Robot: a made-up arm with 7 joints. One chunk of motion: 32 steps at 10 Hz.
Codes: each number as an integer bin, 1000 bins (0 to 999) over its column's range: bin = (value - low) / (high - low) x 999, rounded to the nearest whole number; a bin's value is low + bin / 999 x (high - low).
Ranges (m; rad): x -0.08..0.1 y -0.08..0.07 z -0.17..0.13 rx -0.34..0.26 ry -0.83..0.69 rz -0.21..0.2
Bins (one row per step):
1: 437 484 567 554 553 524
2: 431 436 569 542 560 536
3: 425 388 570 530 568 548
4: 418 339 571 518 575 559
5: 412 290 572 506 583 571
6: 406 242 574 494 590 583
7: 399 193 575 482 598 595
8: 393 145 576 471 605 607
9: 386 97 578 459 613 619
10: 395 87 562 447 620 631
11: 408 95 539 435 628 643
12: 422 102 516 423 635 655
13: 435 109 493 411 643 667
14: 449 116 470 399 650 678
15: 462 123 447 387 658 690
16: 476 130 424 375 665 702
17: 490 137 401 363 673 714
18: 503 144 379 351 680 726
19: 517 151 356 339 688 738
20: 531 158 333 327 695 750
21: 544 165 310 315 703 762
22: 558 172 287 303 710 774
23: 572 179 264 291 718 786
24: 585 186 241 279 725 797
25: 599 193 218 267 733 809
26: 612 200 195 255 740 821
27: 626 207 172 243 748 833
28: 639 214 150 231 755 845
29: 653 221 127 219 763 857
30: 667 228 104 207 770 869
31: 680 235 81 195 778 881
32: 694 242 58 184 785 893
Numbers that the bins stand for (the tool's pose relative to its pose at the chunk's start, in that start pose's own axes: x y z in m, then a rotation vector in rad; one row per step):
1: -0.0013 -0.0073 0.0003 -0.0073 0.0114 0.0051
2: -0.0023 -0.0145 0.0009 -0.0145 0.0221 0.0100
3: -0.0034 -0.0217 0.0012 -0.0217 0.0342 0.0149
4: -0.0047 -0.0291 0.0015 -0.0289 0.0449 0.0194
5: -0.0058 -0.0365 0.0018 -0.0361 0.0570 0.0243
6: -0.0068 -0.0437 0.0024 -0.0433 0.0677 0.0293
7: -0.0081 -0.0510 0.0027 -0.0505 0.0799 0.0342
8: -0.0092 -0.0582 0.0030 -0.0571 0.0905 0.0391
9: -0.0105 -0.0654 0.0036 -0.0643 0.1027 0.0440
10: -0.0088 -0.0669 -0.0012 -0.0715 0.1133 0.0490
11: -0.0065 -0.0657 -0.0081 -0.0787 0.1255 0.0539
12: -0.0040 -0.0647 -0.0150 -0.0859 0.1362 0.0588
13: -0.0016 -0.0636 -0.0220 -0.0932 0.1483 0.0637
14: 0.0009 -0.0626 -0.0289 -0.1004 0.1590 0.0683
15: 0.0032 -0.0615 -0.0358 -0.1076 0.1712 0.0732
16: 0.0058 -0.0605 -0.0427 -0.1148 0.1818 0.0781
17: 0.0083 -0.0594 -0.0496 -0.1220 0.1940 0.0830
18: 0.0106 -0.0584 -0.0562 -0.1292 0.2046 0.0880
19: 0.0132 -0.0573 -0.0631 -0.1364 0.2168 0.0929
20: 0.0157 -0.0563 -0.0700 -0.1436 0.2275 0.0978
21: 0.0180 -0.0552 -0.0769 -0.1508 0.2396 0.1027
22: 0.0205 -0.0542 -0.0838 -0.1580 0.2503 0.1077
23: 0.0231 -0.0531 -0.0907 -0.1652 0.2625 0.1126
24: 0.0254 -0.0521 -0.0976 -0.1724 0.2731 0.1171
25: 0.0279 -0.0510 -0.1045 -0.1796 0.2853 0.1220
26: 0.0303 -0.0500 -0.1114 -0.1868 0.2959 0.1269
27: 0.0328 -0.0489 -0.1183 -0.1941 0.3081 0.1319
28: 0.0351 -0.0479 -0.1250 -0.2013 0.3187 0.1368
29: 0.0377 -0.0468 -0.1319 -0.2085 0.3309 0.1417
30: 0.0402 -0.0458 -0.1388 -0.2157 0.3416 0.1466
31: 0.0425 -0.0447 -0.1457 -0.2229 0.3537 0.1516
32: 0.0450 -0.0437 -0.1526 -0.2295 0.3644 0.1565

